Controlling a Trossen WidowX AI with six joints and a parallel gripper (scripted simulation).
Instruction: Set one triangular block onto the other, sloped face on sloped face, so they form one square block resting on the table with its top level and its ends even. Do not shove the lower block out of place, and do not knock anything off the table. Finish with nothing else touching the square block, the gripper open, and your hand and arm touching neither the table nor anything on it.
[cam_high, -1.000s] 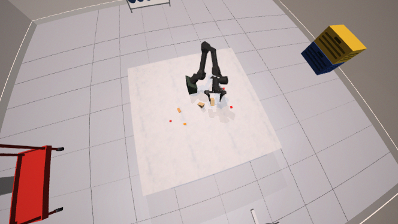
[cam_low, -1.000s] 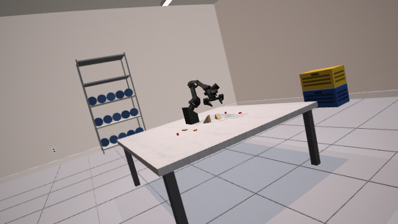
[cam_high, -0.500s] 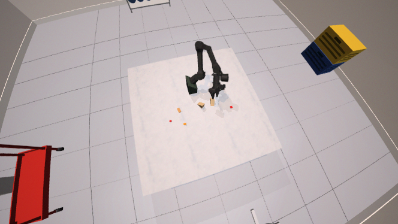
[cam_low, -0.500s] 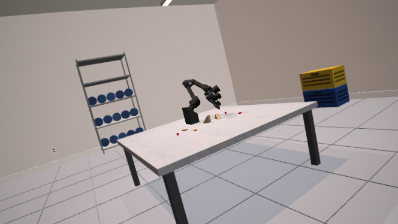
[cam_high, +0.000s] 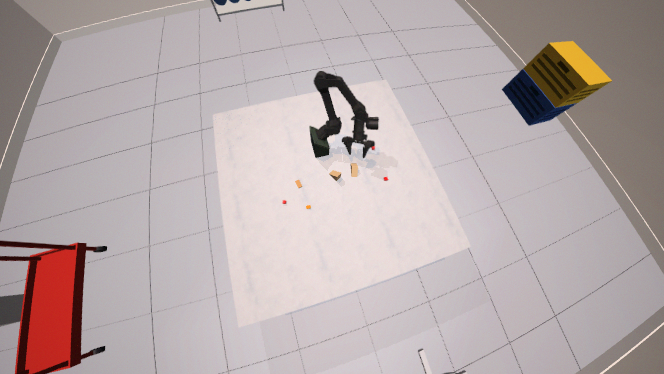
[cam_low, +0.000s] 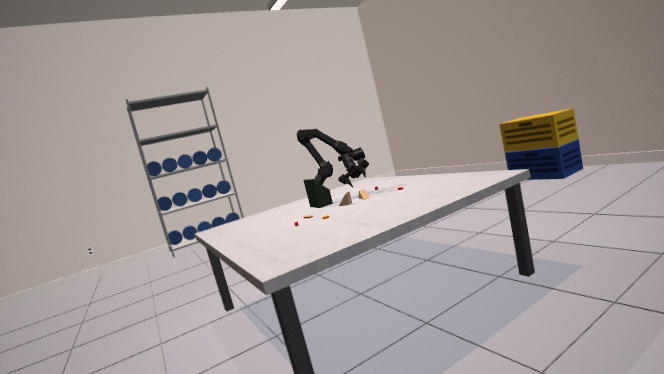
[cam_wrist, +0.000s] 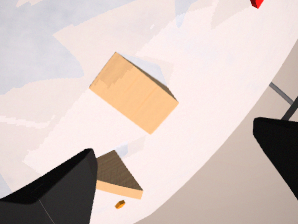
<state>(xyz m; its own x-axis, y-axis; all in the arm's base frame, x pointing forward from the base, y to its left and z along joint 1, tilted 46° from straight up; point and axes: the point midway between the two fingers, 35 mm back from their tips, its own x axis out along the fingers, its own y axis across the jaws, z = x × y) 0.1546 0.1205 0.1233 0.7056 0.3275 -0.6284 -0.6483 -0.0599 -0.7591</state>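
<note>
The triangular block lies 60 mm below my gripper tip, 40 mm ahead of it and 20 mm to the right of it.
</note>
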